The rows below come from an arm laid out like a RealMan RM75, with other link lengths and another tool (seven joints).
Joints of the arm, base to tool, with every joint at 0 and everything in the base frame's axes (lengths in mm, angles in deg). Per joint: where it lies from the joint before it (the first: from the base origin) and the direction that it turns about. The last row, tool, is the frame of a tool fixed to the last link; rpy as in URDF.
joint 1: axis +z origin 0 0 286.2
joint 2: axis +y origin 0 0 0
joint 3: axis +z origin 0 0 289.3
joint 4: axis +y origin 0 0 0
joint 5: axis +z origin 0 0 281.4
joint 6: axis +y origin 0 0 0
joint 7: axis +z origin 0 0 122.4
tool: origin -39 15 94 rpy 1.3 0 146.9
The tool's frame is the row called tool.
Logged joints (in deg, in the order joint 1, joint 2, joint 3, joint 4, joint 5, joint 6, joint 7), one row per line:
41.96 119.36 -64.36 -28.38 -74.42 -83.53 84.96
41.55 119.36 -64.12 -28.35 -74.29 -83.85 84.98
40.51 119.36 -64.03 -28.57 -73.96 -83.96 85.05
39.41 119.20 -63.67 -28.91 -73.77 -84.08 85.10
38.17 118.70 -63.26 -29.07 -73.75 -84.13 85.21
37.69 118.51 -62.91 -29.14 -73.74 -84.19 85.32
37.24 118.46 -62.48 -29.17 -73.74 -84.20 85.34
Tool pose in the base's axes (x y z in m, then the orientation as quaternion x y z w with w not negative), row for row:
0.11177 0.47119 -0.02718 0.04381 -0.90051 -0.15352 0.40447
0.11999 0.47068 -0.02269 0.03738 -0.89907 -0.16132 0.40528
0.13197 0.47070 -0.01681 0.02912 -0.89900 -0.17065 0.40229
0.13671 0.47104 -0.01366 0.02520 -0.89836 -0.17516 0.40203
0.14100 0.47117 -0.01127 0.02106 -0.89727 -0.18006 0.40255
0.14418 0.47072 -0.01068 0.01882 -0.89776 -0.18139 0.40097
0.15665 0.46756 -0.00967 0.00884 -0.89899 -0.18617 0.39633
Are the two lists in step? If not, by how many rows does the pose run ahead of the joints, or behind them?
The pose runs 2 rows ahead of the joints: the pose in row i belongs to the joints in row i + 2.
